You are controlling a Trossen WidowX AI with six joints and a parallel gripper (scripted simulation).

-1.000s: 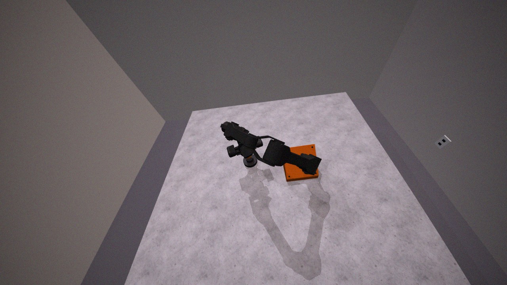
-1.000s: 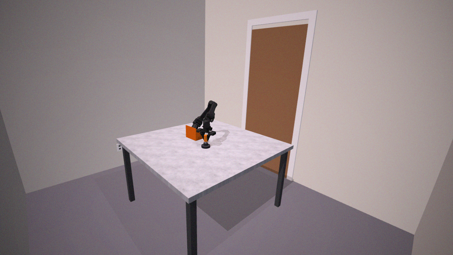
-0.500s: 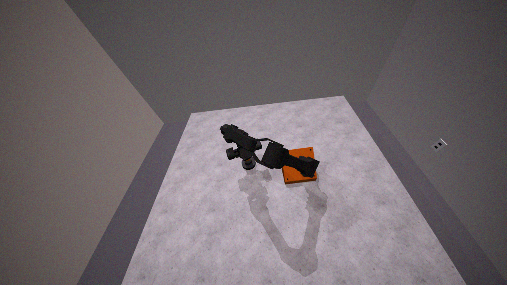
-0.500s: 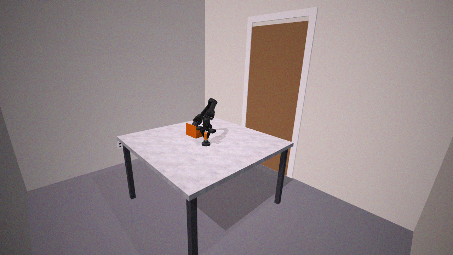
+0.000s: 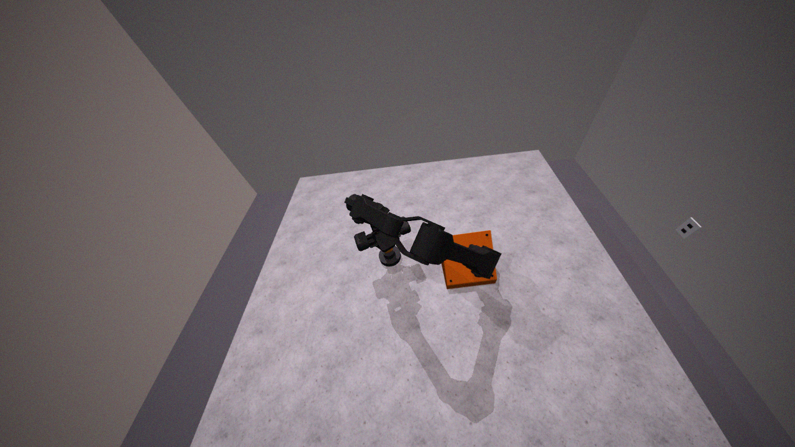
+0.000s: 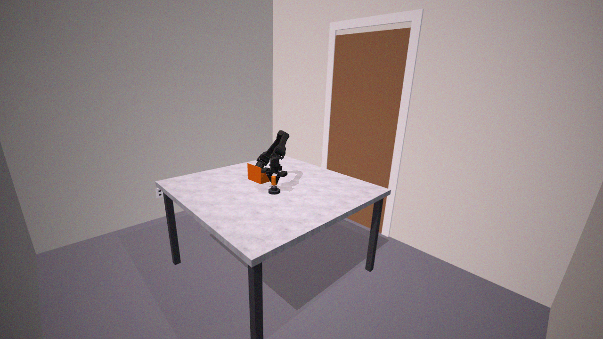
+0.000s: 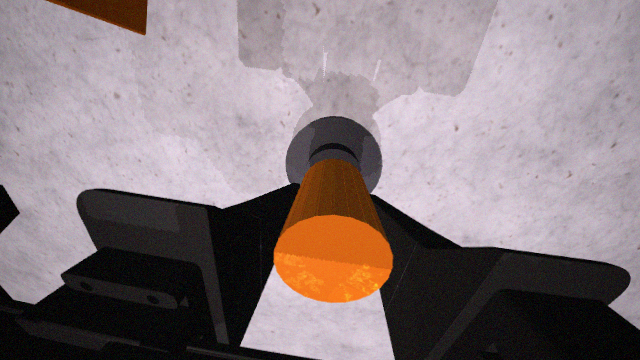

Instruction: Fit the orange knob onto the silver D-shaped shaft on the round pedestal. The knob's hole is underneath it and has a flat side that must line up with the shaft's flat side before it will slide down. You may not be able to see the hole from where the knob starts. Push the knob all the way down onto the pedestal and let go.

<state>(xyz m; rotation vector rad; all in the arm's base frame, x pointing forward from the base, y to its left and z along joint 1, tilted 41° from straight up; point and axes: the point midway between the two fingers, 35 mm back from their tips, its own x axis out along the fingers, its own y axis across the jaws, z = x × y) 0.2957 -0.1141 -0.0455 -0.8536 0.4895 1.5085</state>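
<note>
Now: gripper tip 4 cm below the orange knob. The rest, counted from my gripper tip: round pedestal 4 cm below.
</note>
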